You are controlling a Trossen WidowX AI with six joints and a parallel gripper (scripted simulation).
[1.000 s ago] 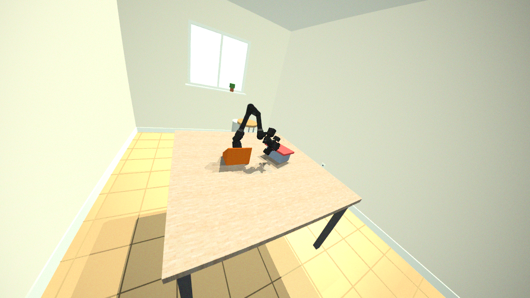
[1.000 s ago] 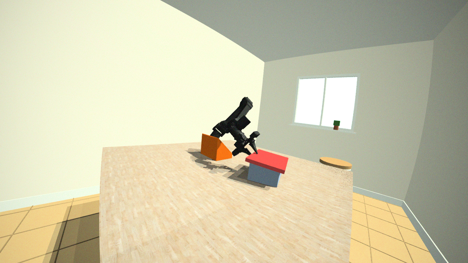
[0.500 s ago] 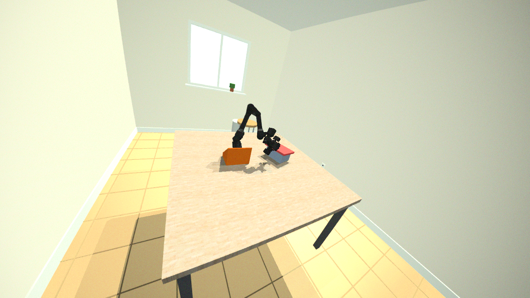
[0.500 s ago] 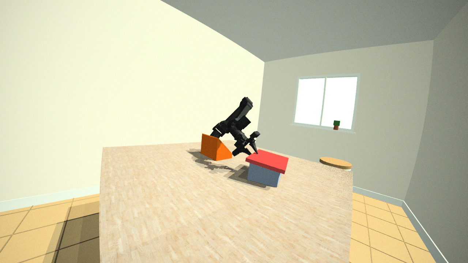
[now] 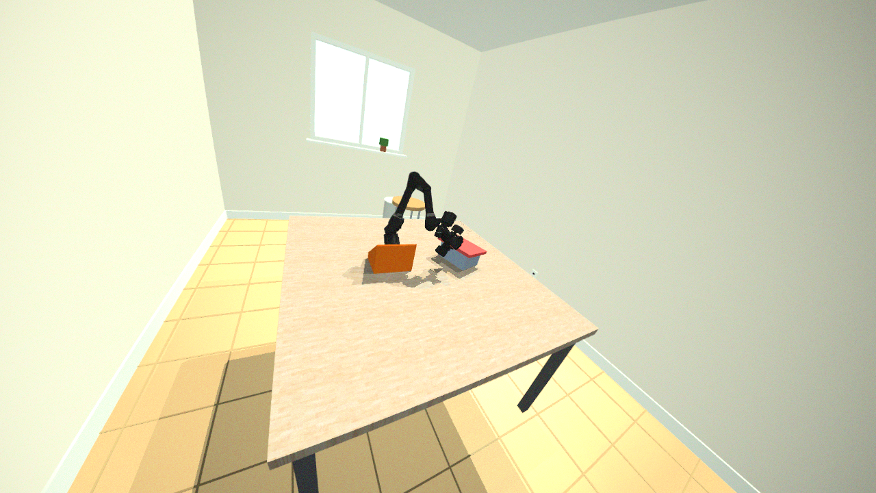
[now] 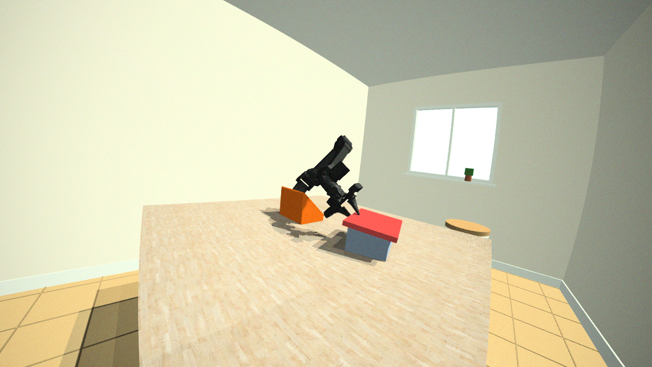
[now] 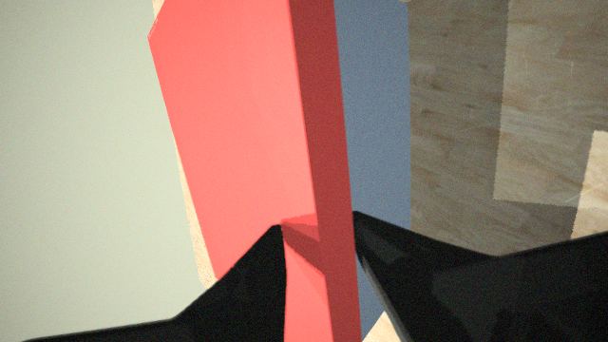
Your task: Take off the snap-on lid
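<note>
Now: gripper tip 8 cm short of the red lid and 2 cm to the right of it. The rest, counted from my gripper tip: blue storage box (7 cm ahead, 2 cm to the left, 5 cm below).
</note>
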